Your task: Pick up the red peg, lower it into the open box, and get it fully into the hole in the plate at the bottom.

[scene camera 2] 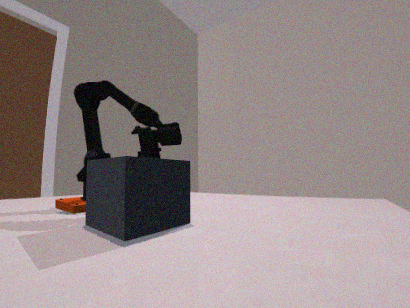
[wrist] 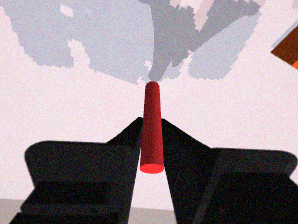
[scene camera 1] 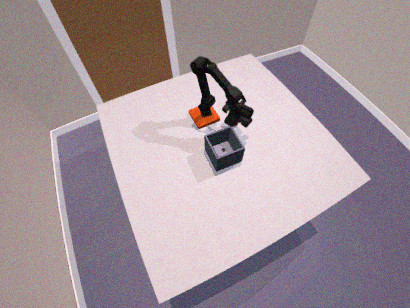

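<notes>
My gripper [wrist: 150,122] is there for me to see. I see a red peg [wrist: 151,160] too, though scene camera 2 does not show the peg, which is hidden by a dark grey box.
</notes>
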